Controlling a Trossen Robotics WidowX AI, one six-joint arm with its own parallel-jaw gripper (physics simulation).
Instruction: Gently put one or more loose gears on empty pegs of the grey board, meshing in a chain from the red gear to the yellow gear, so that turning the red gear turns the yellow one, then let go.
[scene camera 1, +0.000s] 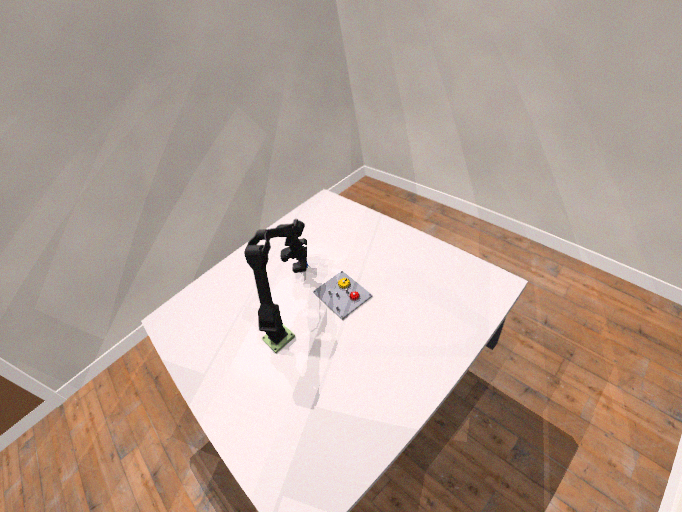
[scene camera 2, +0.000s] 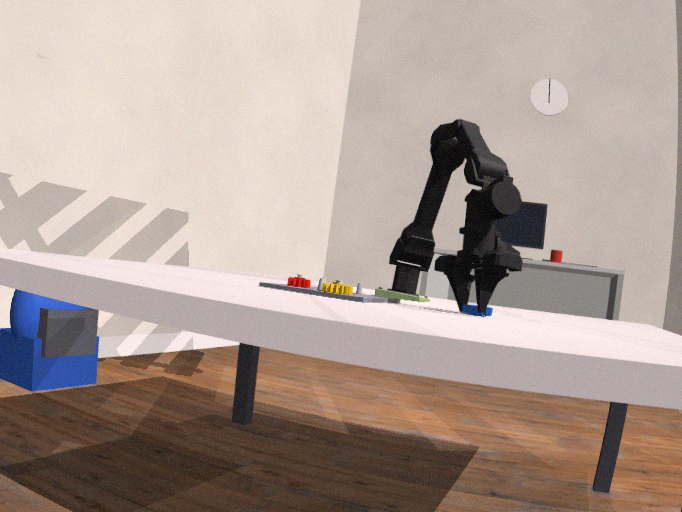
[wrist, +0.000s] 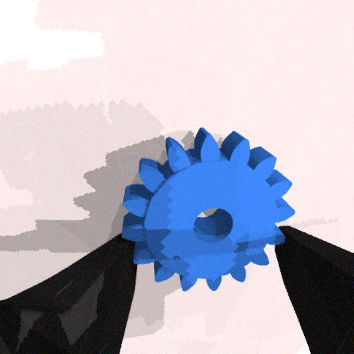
same spot on grey board: (scene camera 2: 364, 298) = (scene camera 1: 341, 271)
